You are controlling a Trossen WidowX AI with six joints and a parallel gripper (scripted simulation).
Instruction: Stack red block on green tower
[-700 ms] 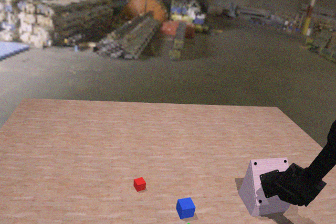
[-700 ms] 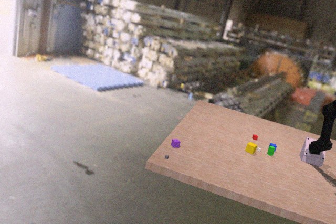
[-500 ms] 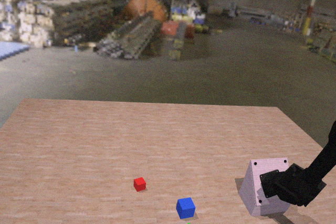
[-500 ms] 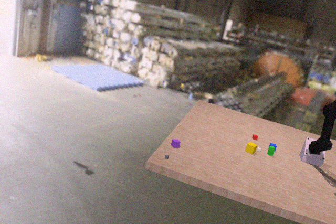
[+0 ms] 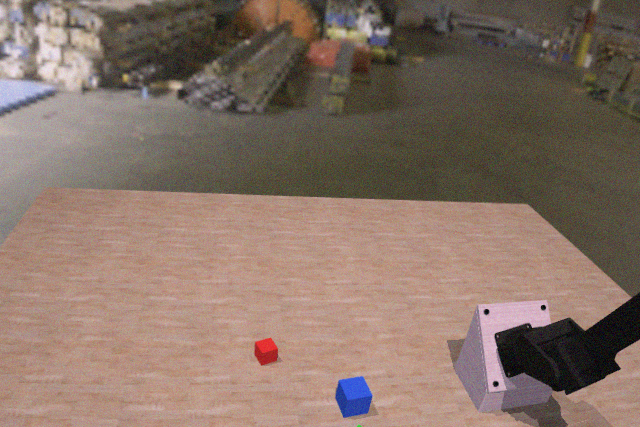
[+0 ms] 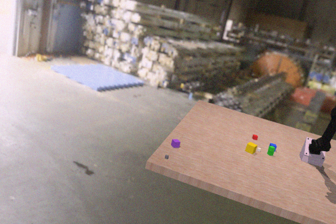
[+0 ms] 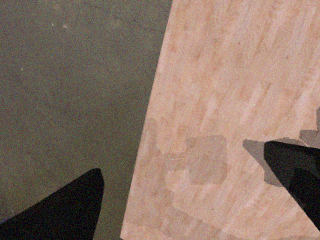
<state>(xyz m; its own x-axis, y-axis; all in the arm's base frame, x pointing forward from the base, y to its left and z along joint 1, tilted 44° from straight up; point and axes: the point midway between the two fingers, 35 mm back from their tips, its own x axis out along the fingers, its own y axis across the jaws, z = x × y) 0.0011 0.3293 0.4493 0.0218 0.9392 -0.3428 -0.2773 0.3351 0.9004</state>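
The red block is 320 mm ahead of my gripper tip, 710 mm to the right of it and 130 mm below it. Round my gripper tip: small white block: 320 mm ahead, 530 mm to the right, 140 mm below; then blue block: 230 mm ahead, 600 mm to the right, 130 mm below; then yellow block: 380 mm ahead, 480 mm to the right, 120 mm below.
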